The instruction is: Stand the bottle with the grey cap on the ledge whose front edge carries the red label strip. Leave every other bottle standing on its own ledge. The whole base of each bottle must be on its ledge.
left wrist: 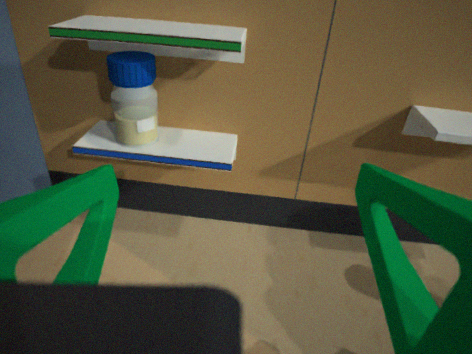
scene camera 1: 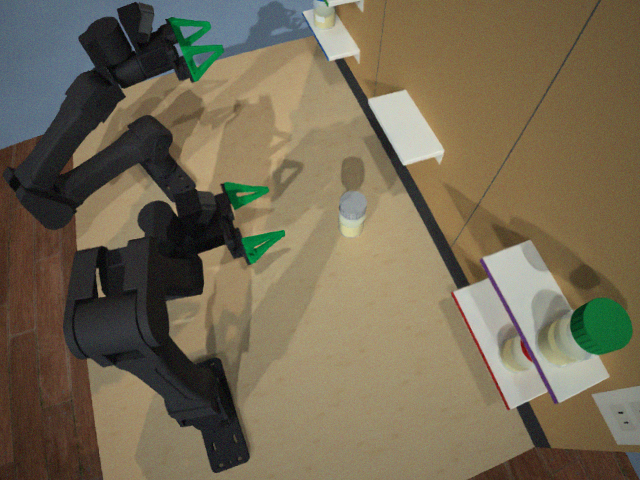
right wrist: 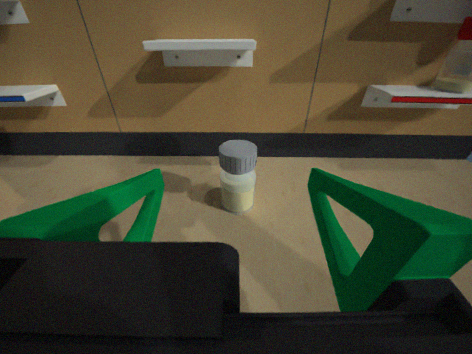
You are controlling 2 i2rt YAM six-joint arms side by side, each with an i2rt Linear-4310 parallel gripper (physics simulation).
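Frame: origin at the left arm's base, x down, y right, z back, level; metres.
Seen in the pictures: left gripper, fingertip midpoint: [left wrist: 236, 178] [scene camera 1: 216, 36]; right gripper, fingertip midpoint: [scene camera 1: 276, 210] [right wrist: 235, 176]; left arm's base, origin of the base link: [scene camera 1: 164, 170]; right arm's base, origin of the base link: [scene camera 1: 217, 413].
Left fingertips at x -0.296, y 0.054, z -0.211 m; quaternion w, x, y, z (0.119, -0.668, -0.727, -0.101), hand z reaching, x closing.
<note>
Pixels of each thing's middle, then the offset from my left fingertips to it. "spot": a spot on its surface instead.
- grey-capped bottle, body centre: [right wrist: 237, 178] [scene camera 1: 351, 215] dy +0.374, dx +0.244, dz -0.012 m
- ledge with the red label strip, body centre: [scene camera 1: 501, 339] [right wrist: 434, 94] dy +0.736, dx +0.142, dz +0.016 m
- red-capped bottle, body centre: [scene camera 1: 530, 348] [right wrist: 468, 56] dy +0.767, dx +0.084, dz +0.022 m
- purple-strip ledge, surface spot: [scene camera 1: 516, 268] spot: dy +0.671, dx -0.003, dz -0.009 m
- green-capped bottle, body centre: [scene camera 1: 579, 335] dy +0.769, dx -0.056, dz +0.037 m
- blue-strip ledge, body centre: [left wrist: 159, 143] [scene camera 1: 329, 31] dy +0.001, dx +0.142, dz -0.300 m
- blue-capped bottle, body centre: [left wrist: 134, 100] [scene camera 1: 324, 4] dy -0.026, dx +0.084, dz -0.308 m
- green-strip ledge, body centre: [left wrist: 154, 31] dy +0.001, dx +0.003, dz -0.300 m
- plain white ledge, body centre: [right wrist: 203, 44] [scene camera 1: 404, 125] dy +0.369, dx +0.072, dz -0.142 m
The grey-capped bottle [scene camera 1: 352, 214] [right wrist: 238, 177] stands upright on the table. The ledge with the red label strip [scene camera 1: 478, 320] [right wrist: 400, 95] is low on the wall and carries a red-capped bottle [scene camera 1: 514, 353] [right wrist: 455, 67]. My right gripper [scene camera 1: 276, 210] [right wrist: 235, 176] is open and empty, a short way from the grey-capped bottle, which shows between its fingertips in the right wrist view without being gripped. My left gripper [scene camera 1: 216, 37] [left wrist: 236, 178] is open and empty, at the upper left in scene camera 1, far from that bottle.
A purple-strip ledge [scene camera 1: 516, 268] with a green-capped bottle [scene camera 1: 578, 333] overhangs part of the red-strip ledge. A blue-strip ledge [scene camera 1: 338, 43] [left wrist: 200, 146] holds a blue-capped bottle [left wrist: 134, 107], below a green-strip ledge [left wrist: 175, 31]. A plain white ledge [scene camera 1: 405, 126] [right wrist: 200, 45] is on the wall between them.
</note>
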